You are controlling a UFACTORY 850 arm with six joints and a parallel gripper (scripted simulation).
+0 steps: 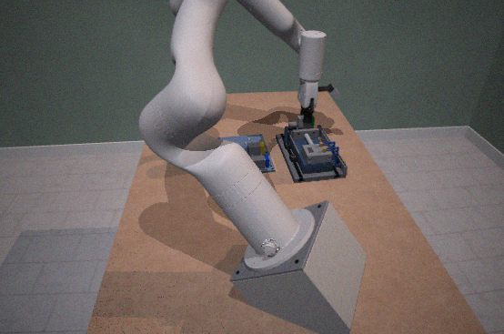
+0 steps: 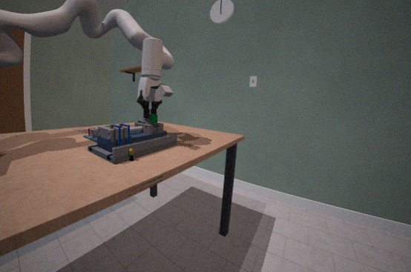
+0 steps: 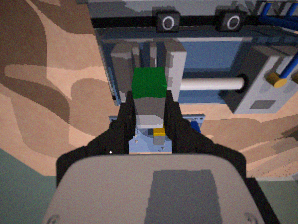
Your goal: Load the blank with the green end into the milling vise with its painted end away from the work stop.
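The green-ended blank is 2 cm below my hand. Also, from my hand: blue-ended blank 16 cm behind, 16 cm to the left, 11 cm below; then yellow-ended blank 8 cm behind, 18 cm to the left, 11 cm below; then pale rod 8 cm behind, 2 cm to the right, 6 cm below.
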